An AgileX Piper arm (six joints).
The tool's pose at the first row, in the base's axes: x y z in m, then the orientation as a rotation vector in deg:
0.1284, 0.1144, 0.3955, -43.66, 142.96, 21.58
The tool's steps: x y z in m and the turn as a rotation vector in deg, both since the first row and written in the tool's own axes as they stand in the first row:
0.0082, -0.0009, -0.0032, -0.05, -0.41, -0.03
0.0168, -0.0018, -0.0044, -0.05, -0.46, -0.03
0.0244, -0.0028, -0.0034, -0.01, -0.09, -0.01
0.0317, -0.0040, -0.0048, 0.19, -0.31, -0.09
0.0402, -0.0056, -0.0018, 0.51, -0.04, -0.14
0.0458, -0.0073, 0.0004, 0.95, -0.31, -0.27
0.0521, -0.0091, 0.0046, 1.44, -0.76, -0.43
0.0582, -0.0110, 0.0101, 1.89, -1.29, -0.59
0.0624, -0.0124, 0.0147, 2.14, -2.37, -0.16
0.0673, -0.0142, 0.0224, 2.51, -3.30, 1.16
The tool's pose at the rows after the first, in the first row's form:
0.1218, 0.1088, 0.3937, -43.57, 142.56, 21.75
0.1157, 0.1038, 0.3900, -43.55, 142.52, 21.77
0.1112, 0.1000, 0.3849, -43.64, 142.87, 21.62
0.1061, 0.0952, 0.3821, -43.58, 142.63, 21.40
0.1021, 0.0913, 0.3748, -43.61, 142.86, 20.89
0.0999, 0.0884, 0.3698, -43.50, 142.55, 20.37
0.0980, 0.0858, 0.3627, -43.33, 142.05, 19.82
0.0969, 0.0837, 0.3546, -43.15, 141.48, 19.35
0.0964, 0.0825, 0.3484, -42.14, 140.68, 19.51
0.0969, 0.0819, 0.3391, -40.07, 140.41, 19.77

